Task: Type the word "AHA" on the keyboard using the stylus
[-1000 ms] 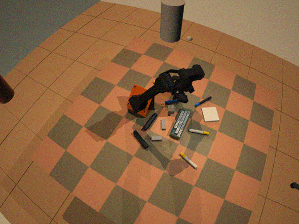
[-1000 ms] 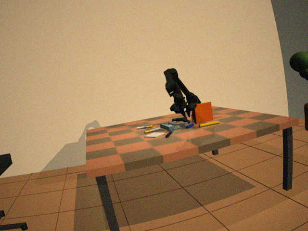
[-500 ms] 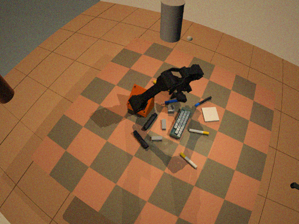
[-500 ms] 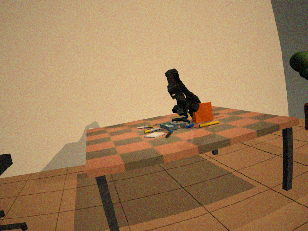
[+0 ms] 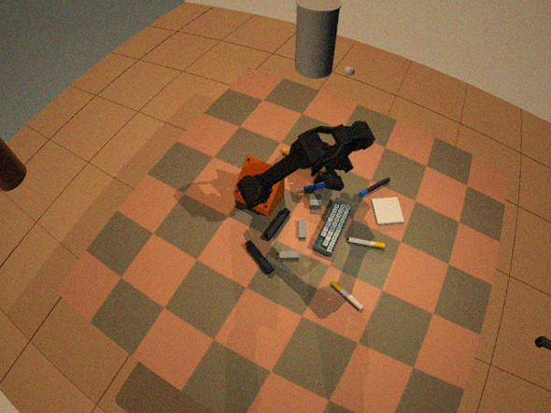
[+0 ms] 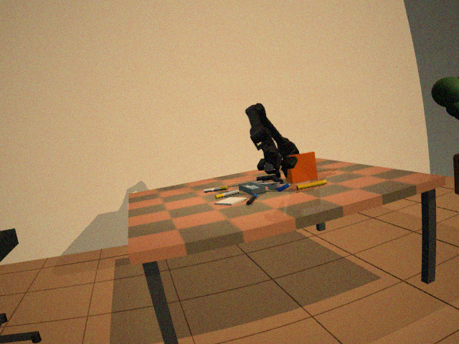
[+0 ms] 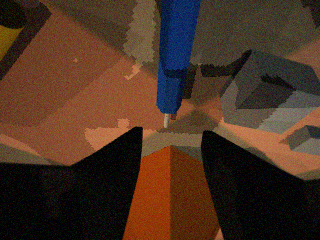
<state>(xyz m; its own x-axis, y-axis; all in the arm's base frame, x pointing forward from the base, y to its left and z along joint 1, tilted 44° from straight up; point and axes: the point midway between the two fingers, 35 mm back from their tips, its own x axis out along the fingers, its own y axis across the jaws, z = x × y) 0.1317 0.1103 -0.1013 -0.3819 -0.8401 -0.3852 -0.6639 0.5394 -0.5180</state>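
My gripper tip is now 4 cm above the blue stylus, 1 cm to the left of it and 1 cm past it. From my gripper tip the other things lie so: white pad (27 cm ahead, 5 cm to the left, 5 cm below); blue-tipped dark pen (18 cm ahead, 10 cm to the left, 4 cm below); yellow stick (10 cm behind, 9 cm to the left, 4 cm below).
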